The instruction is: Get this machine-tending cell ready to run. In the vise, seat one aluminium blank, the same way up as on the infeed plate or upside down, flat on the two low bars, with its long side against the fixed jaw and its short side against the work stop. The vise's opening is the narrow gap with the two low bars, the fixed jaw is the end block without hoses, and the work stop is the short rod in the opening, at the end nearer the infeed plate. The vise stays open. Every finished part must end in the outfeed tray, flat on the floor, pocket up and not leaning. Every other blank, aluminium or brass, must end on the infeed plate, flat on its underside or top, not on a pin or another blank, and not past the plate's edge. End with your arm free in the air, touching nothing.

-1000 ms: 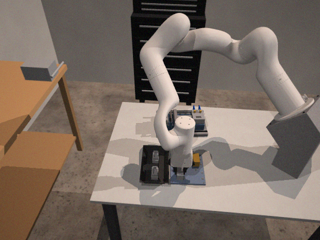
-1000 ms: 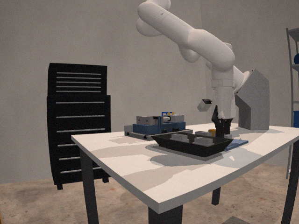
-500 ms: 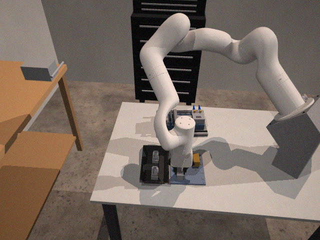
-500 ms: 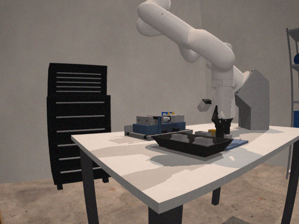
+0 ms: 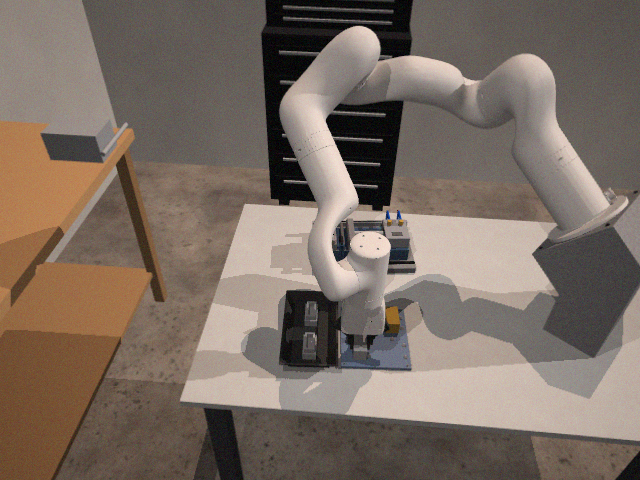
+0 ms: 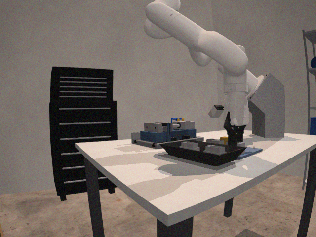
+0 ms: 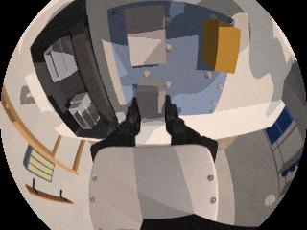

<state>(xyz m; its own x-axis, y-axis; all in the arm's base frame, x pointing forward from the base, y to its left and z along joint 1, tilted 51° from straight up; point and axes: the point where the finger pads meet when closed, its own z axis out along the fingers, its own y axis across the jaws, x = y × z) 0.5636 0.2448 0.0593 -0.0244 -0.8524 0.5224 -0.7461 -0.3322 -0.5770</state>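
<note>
The fixed jaw is 37 cm to the right of my hand, 7 cm ahead of it and 3 cm above it. Also, from my hand: brass blank (9 cm behind, 8 cm to the right, 2 cm below); then blue vise (37 cm to the right, 3 cm behind, 1 cm below); then aluminium blank (9 cm to the right, 2 cm below).
</note>
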